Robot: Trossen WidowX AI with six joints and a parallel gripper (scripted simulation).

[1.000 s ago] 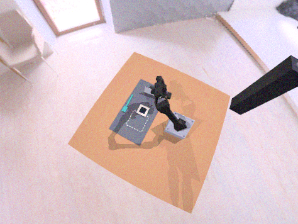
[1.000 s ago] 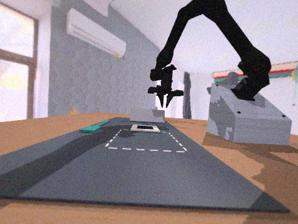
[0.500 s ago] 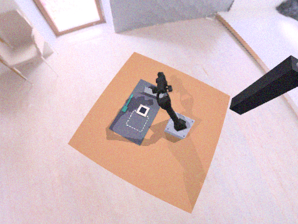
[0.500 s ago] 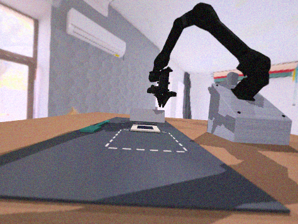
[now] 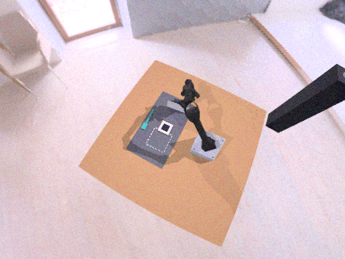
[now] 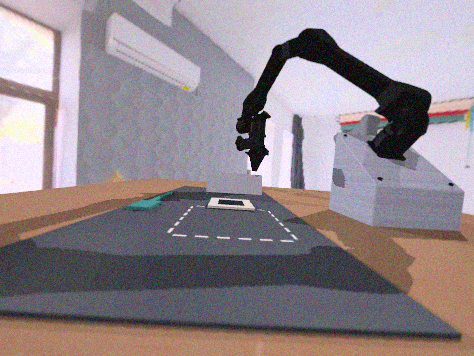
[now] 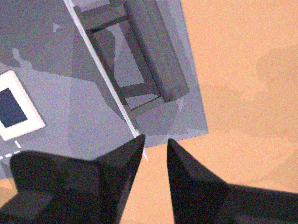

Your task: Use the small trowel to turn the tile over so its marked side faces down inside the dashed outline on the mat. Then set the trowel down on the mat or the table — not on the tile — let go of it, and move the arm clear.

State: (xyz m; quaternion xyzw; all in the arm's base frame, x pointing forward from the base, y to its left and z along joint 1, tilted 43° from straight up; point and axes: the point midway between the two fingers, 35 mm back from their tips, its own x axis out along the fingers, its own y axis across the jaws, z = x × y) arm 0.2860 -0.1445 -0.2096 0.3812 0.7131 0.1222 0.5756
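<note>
Right now the small trowel is 100 mm ahead of my gripper tip, 60 mm below it and 10 mm to the left of it. The rest, counted from my gripper tip: dark mat 250 mm to the left, 110 mm below, 110 mm ahead; then white tile 260 mm to the left, 80 mm below, 80 mm ahead; then teal trowel 280 mm to the left, 250 mm ahead, 80 mm below.
</note>
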